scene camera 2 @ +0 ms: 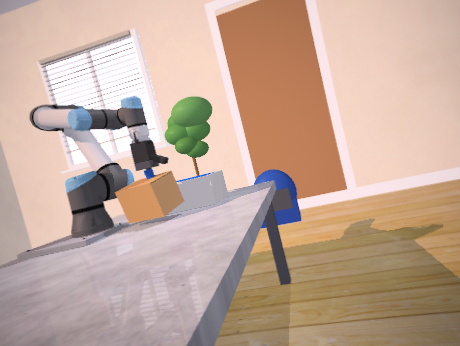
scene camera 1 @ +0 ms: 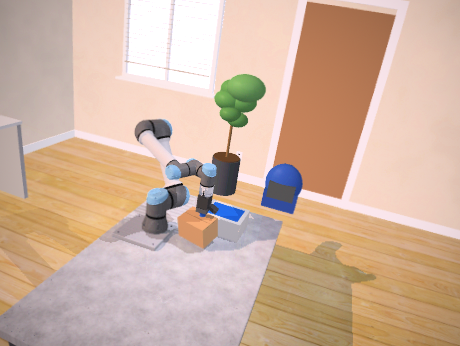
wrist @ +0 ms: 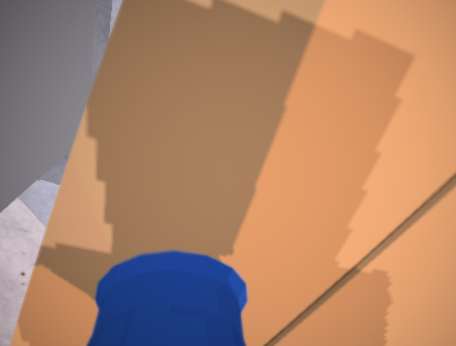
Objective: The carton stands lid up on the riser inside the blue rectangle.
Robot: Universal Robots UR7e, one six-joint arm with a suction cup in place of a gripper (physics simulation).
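Places are measured from the arm's base along level axes (x ahead, y left, z up), in centimetres.
Pixels of known places: hand, tool point: [scene camera 1: 202, 216] [wrist: 184, 272]; arm's base, link origin: [scene camera 2: 93, 231] [scene camera 1: 154, 227].
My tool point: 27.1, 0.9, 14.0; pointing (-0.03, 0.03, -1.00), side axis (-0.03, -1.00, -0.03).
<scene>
For each thing: its top centre in the pictures, then the offset to it from my tool point, as dx, dy, dz. Level surfaces: height alone.
- brown carton, top centre: [scene camera 2: 145, 176] [scene camera 1: 199, 214] -1.3, -1.7, +1.9
- grey table, surface height: dz -15.5
- grey riser, top centre: [scene camera 2: 189, 178] [scene camera 1: 225, 211] +9.9, +18.0, -3.4
The brown carton [scene camera 1: 194, 230] [scene camera 2: 147, 200] [wrist: 312, 154] sits tilted on the grey table [scene camera 1: 160, 292] [scene camera 2: 160, 274], right against the left side of the grey riser [scene camera 1: 230, 231] [scene camera 2: 204, 190]. Its lid faces up and slants, with the side toward the riser raised. My blue suction cup [scene camera 1: 202, 214] [scene camera 2: 148, 173] [wrist: 169, 298] presses on the lid near its upper edge and grips the carton. The blue rectangle [scene camera 1: 230, 212] [scene camera 2: 194, 178] on top of the riser is bare. The wrist view is filled by the lid, with a seam line at lower right.
My arm's base [scene camera 1: 156, 216] [scene camera 2: 88, 213] stands on a plate to the left of the carton. A potted tree [scene camera 1: 225, 175] [scene camera 2: 189, 125] stands behind the riser. A blue domed box [scene camera 1: 281, 189] [scene camera 2: 283, 202] stands on the floor by the door. The table's edge [scene camera 2: 249, 237] runs along the right.
</scene>
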